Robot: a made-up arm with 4 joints.
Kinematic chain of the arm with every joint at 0, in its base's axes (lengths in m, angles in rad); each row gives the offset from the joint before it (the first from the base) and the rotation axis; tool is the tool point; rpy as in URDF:
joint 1: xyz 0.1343 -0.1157 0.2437 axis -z
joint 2: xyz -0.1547 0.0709 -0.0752 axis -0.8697 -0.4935 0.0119
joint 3: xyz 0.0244 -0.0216 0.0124 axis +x
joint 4: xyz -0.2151 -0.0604 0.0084 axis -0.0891 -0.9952 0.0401
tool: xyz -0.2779 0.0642 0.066 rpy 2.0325 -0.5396 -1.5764
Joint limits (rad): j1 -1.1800..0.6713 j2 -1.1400..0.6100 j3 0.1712..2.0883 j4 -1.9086..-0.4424
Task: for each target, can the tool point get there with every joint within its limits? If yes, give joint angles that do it. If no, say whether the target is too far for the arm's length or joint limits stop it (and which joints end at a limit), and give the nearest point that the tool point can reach.
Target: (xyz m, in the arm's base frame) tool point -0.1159 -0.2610 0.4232
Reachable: yes | joints -0.0378 -0.2862 0.3569 -1.5031
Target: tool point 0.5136 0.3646 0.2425
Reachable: no: joint limits stop it (at a limit: joint 1, joint 2, joint 3, joint 4) | nearest point 0.0007 0.1378 0.4151 | short by 0.587 m
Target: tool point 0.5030 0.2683 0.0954
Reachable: no: joint limits stop it (at a limit: joint 1, joint 2, joint 3, joint 4) | nearest point 0.2752 -0.2729 0.2159 | short by 0.599 m
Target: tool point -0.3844 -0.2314 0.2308
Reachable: yes | joints 0.2452 -0.9935 1.0513 -0.6581
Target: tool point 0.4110 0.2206 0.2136
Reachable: no: joint limits stop it (at a limit: joint 1, joint 2, joint 3, joint 4) | nearest point 0.0007 0.1378 0.4151 | short by 0.465 m
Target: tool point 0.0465 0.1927 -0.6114
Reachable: no: too far | nearest point -0.0726 0.1008 -0.0536 | short by 0.578 m
